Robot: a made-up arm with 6 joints.
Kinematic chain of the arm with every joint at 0, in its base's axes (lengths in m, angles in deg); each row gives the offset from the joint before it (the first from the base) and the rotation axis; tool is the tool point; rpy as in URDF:
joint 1: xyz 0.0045 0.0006 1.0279 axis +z
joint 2: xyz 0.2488 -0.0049 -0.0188 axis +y
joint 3: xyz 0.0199 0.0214 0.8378 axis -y
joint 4: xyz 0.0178 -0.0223 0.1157 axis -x
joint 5: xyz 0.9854 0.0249 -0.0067 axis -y
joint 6: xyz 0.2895 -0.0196 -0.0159 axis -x
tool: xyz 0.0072 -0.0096 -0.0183 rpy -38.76 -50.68 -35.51
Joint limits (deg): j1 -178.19..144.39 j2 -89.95..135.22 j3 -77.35..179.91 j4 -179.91..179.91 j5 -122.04..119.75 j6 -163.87..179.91
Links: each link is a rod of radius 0.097 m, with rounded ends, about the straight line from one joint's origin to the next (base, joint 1, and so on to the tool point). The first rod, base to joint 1, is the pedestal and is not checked.
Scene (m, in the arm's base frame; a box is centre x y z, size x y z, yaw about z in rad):
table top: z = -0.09
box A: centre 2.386 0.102 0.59 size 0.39 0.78 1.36 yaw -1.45
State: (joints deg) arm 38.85 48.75 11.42 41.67 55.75 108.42
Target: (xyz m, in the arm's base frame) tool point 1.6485 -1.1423 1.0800
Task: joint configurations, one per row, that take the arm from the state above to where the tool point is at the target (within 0.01 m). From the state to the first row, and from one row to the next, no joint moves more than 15 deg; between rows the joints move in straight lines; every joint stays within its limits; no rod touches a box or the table.
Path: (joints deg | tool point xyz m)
1: 34.08 46.86 4.96 47.44 67.66 97.06 | 1.4847 1.2222 1.0461
2: 29.30 44.98 -1.50 53.21 79.57 85.69 | 1.4726 1.0690 1.0200
3: 24.53 43.09 -7.97 58.98 91.48 74.33 | 1.4397 0.9141 0.9987
4: 19.76 41.21 -14.43 64.75 103.38 62.96 | 1.3889 0.7592 0.9841
5: 5.29 42.66 -8.56 57.21 90.68 74.18 | 1.6632 0.3852 1.0021
6: -9.19 44.11 -2.70 49.67 77.97 85.39 | 1.8187 -0.0901 1.0259
7: -23.66 45.56 3.16 42.13 65.26 96.61 | 1.8185 -0.6189 1.0529
8: -38.13 47.02 9.03 34.59 52.55 107.82 | 1.6486 -1.1422 1.0799

